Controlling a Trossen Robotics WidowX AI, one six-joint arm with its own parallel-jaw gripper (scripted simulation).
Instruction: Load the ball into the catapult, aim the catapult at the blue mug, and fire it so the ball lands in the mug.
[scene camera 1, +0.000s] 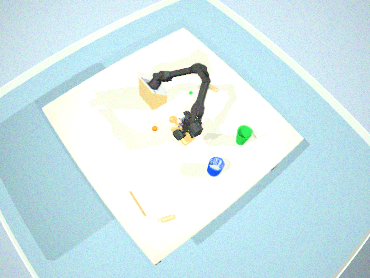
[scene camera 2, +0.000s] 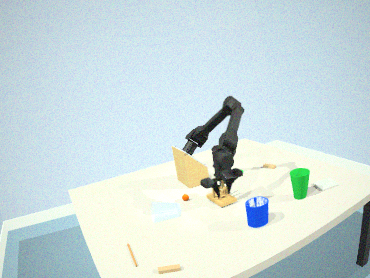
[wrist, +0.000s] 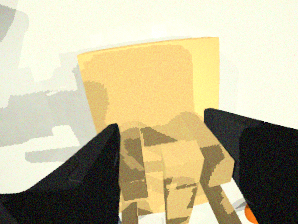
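Note:
Wrist view: wooden catapult (wrist: 157, 92), the gripper (wrist: 162, 123).

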